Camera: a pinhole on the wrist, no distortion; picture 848 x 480 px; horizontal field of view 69.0 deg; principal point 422.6 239.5 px. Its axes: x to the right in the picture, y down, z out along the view. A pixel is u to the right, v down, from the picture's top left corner.
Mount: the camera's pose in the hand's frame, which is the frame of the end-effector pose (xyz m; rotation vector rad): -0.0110 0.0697 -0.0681 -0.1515 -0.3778 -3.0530
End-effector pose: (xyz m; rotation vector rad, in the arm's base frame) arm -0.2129 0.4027 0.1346 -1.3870 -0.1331 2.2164
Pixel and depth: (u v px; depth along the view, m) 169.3 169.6 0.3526
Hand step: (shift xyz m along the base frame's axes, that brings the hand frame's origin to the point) -0.3441 -0.0519 -0.0843
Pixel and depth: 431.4 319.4 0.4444
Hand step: -0.3787 -0.0239 0.1127
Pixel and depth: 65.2 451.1 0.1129
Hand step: -0.0838 -0.0147 -0.0557
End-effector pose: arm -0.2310 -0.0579 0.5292 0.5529 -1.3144 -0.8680
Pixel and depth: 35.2 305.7 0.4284
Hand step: -0.2794 -0.1165 0.3543
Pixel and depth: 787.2 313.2 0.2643
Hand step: -0.1860 0.1942 0.0338
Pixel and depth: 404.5 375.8 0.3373
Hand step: -0.2473 0.0523 0.1381
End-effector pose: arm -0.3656 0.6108 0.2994 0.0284 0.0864 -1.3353
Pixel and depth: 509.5 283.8 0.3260
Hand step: 0.1275 0.0360 0.2545
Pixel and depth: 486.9 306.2 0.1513
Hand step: 0.0889 0.0267 0.0815
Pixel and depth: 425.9 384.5 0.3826
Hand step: 0.0960 -0.0319 0.3174
